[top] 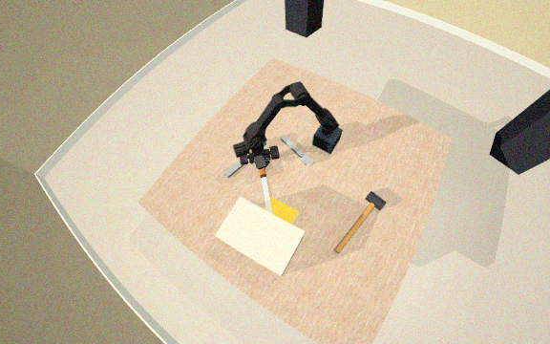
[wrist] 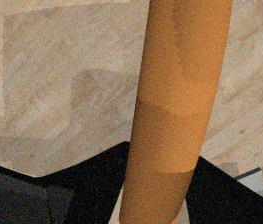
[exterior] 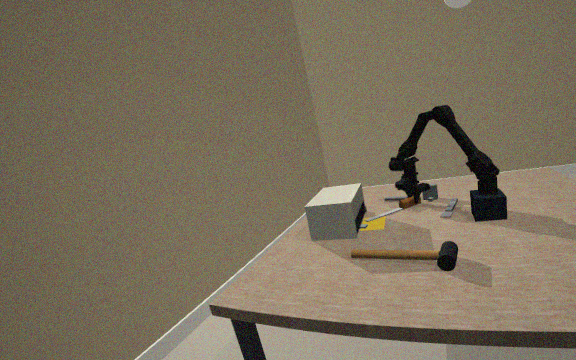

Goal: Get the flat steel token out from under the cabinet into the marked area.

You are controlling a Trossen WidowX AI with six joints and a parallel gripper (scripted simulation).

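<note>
Now: the tiny cube 8 cm behind my gripper tip and 4 cm to the right of it. Also, from my gripper tip: grey t-shaped tool 6 cm ahead, 8 cm to the right; grey flat tool 17 cm behind, 11 cm to the left; grey block 7 cm behind, 8 cm to the right, 3 cm above.
</note>
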